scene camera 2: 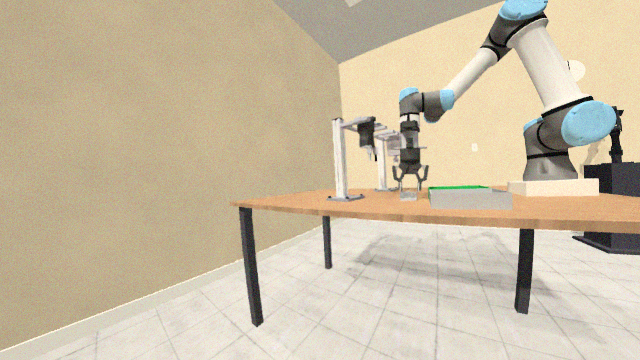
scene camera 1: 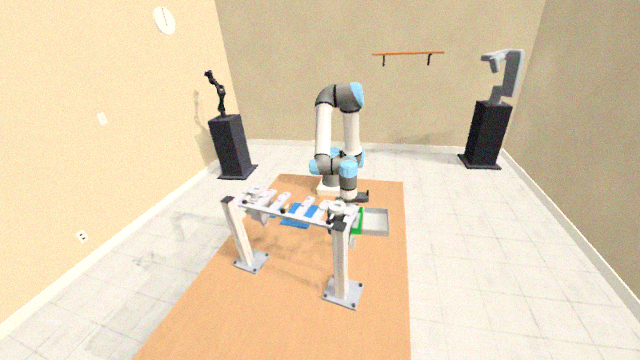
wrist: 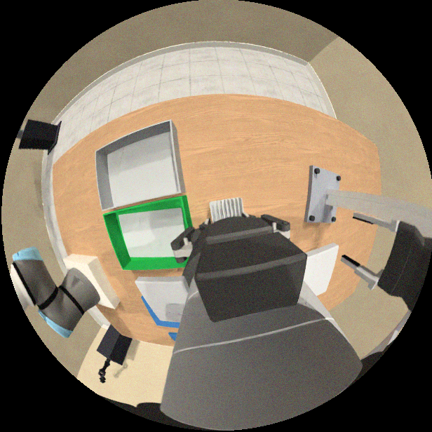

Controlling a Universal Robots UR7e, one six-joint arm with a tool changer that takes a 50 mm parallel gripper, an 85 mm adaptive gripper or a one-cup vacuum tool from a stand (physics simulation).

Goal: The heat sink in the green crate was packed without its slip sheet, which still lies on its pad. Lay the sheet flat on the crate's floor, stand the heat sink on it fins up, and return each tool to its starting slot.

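Places are measured from the arm's base along level axes (x ahead, y left, z up), in centimetres.
Pixels of known places: end effector, tool point: (scene camera 2: 409, 144); arm's base, origin of the base link: (scene camera 2: 548, 180) (scene camera 1: 333, 181).
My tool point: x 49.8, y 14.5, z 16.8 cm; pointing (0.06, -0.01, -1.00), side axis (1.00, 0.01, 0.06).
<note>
For each thing: its top centre in the pictures, then the offset to it from my tool point. "spot": a spot on its surface instead.
- finned heat sink, middle of its top: (scene camera 2: 408, 191) (scene camera 1: 345, 239) dx +1.6, dy -1.5, dz -18.7 cm
- green crate, middle of its top: (scene camera 2: 459, 188) (scene camera 1: 362, 217) dx -15.0, dy +6.3, dz -17.4 cm
- grey tray, surface spot: (scene camera 2: 470, 201) (scene camera 1: 388, 221) spot: dx -14.9, dy +20.2, dz -19.6 cm
- pale tool, middle of its top: (scene camera 1: 254, 187) (scene camera 2: 394, 132) dx +9.5, dy -38.4, dz +14.8 cm
The finned heat sink (scene camera 2: 408, 196) (wrist: 226, 209) stands on the table beside the green crate, fins up in the wrist view. My gripper (scene camera 2: 410, 187) (wrist: 231, 239), the adaptive one, is open, pointing down. Its fingertips are spread at either side, close to the heat sink's top; the gripper body hides part of it in the wrist view. The green crate (scene camera 1: 360, 220) (scene camera 2: 458, 188) (wrist: 116, 242) holds no heat sink. Its floor shows pale; I cannot tell whether the slip sheet lies there. Blue pads (scene camera 1: 295, 222) (wrist: 167, 325) are partly hidden.
A grey tray (scene camera 1: 387, 222) (scene camera 2: 470, 201) (wrist: 177, 160) stands beside the crate. The tool stand (scene camera 1: 340, 265) (scene camera 2: 340, 160) (wrist: 323, 187) carries a black parallel gripper (scene camera 2: 366, 134) (wrist: 407, 265), close to my tool's side, and a pale tool (scene camera 1: 257, 215) at its far end.
</note>
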